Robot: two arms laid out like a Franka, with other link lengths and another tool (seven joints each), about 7 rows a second.
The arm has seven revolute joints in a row. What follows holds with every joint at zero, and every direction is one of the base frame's.
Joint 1 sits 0.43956 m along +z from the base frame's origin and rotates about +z.
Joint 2 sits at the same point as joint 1 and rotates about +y.
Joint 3 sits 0.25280 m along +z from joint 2 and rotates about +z.
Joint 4 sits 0.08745 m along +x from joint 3 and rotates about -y.
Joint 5 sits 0.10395 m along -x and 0.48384 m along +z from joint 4 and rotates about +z.
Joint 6 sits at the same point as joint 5 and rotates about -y.
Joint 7 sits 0.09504 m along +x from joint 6 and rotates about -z.
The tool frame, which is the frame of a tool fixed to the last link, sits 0.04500 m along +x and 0.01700 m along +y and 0.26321 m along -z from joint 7; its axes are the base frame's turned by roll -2.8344, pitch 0.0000 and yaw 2.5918 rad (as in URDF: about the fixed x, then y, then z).
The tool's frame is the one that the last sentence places.
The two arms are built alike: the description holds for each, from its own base.
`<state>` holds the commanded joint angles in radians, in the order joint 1, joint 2, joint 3, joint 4, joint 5, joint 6, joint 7, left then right.
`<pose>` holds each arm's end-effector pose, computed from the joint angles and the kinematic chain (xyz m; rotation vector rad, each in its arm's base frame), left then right.
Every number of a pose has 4 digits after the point. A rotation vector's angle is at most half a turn.
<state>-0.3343 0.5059 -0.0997 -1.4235 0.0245 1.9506 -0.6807 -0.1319 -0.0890 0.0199 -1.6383 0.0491 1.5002 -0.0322</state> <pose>0.7588 -0.2975 0.2859 -0.4616 -3.0332 0.5181 0.6718 -0.0434 0.5449 -0.9008 -2.8255 0.3822</pose>
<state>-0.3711 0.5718 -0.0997 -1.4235 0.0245 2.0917 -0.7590 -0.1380 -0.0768 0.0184 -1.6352 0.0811 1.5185 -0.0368</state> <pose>0.7671 -0.3338 0.2501 0.4075 3.0189 -0.5653 0.6790 -0.0407 0.5420 -0.9054 -2.8331 0.3319</pose>
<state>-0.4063 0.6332 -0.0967 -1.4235 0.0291 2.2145 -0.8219 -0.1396 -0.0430 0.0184 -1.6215 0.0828 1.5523 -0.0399</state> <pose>0.7697 -0.3643 0.2161 0.3659 2.9588 -0.5955 0.6934 -0.0434 0.5318 -0.9129 -2.8451 0.3256</pose>
